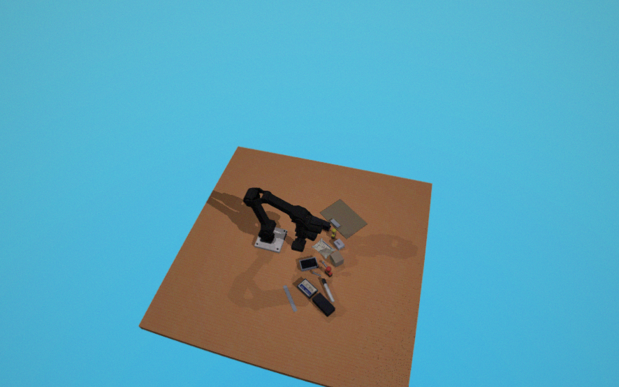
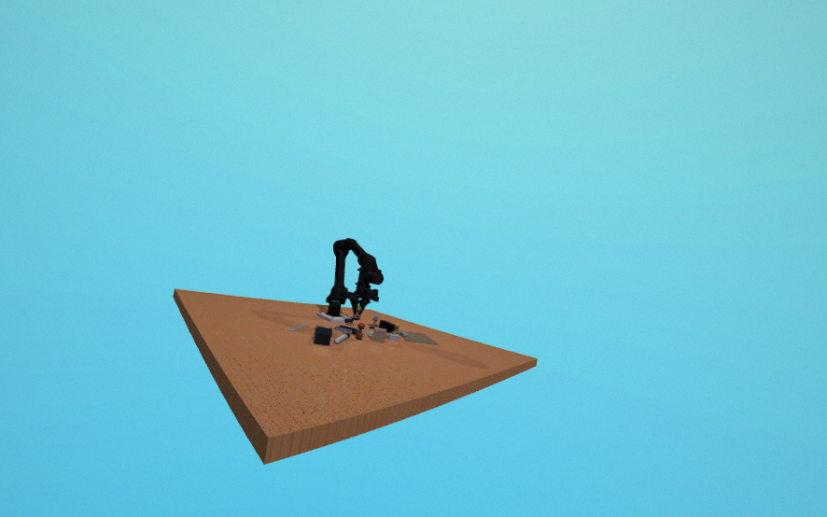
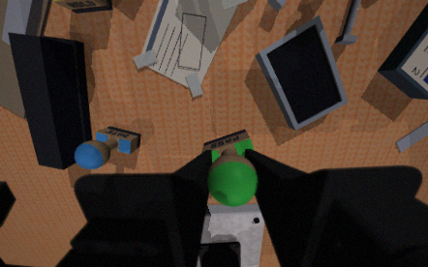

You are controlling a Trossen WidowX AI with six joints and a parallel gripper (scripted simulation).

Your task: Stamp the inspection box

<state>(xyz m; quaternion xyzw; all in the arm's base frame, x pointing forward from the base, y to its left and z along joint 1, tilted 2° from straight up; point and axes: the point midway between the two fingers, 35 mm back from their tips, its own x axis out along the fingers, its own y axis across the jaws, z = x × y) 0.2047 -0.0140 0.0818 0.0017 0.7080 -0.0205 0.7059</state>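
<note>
My gripper tip is now 8 cm to the left of the ink pad, 6 cm above it and 5 cm short of it. From my gripper tip the other things lie so: blue stamp 13 cm to the left, 5 cm below; card 11 cm ahead, 7 cm below, 3 cm to the left; green-knobbed stamp right at my gripper tip.
</note>
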